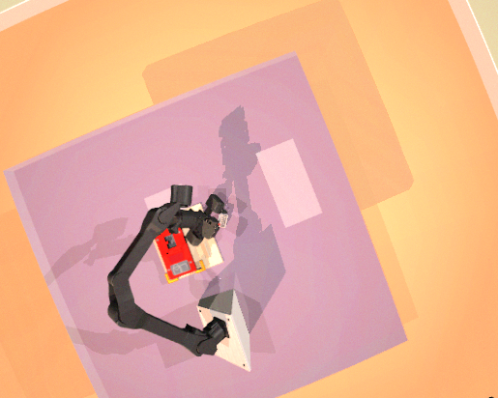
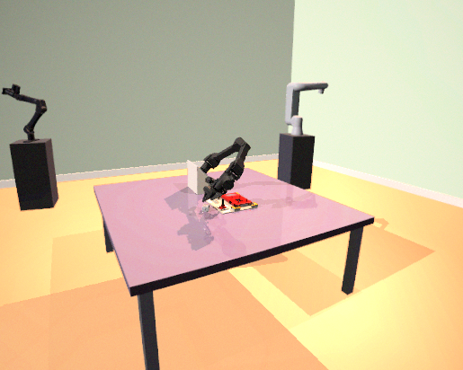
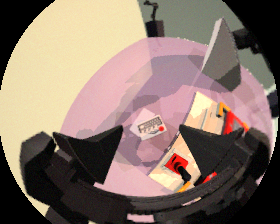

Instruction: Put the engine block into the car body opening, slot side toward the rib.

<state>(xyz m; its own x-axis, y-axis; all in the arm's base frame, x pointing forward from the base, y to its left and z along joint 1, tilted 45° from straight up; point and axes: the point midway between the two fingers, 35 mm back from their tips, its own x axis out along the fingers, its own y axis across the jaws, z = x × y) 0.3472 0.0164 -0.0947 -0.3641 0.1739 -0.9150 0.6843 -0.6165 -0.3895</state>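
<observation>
Now: the engine block 1 cm to the right of my gripper tip and 4 cm below it.
</observation>
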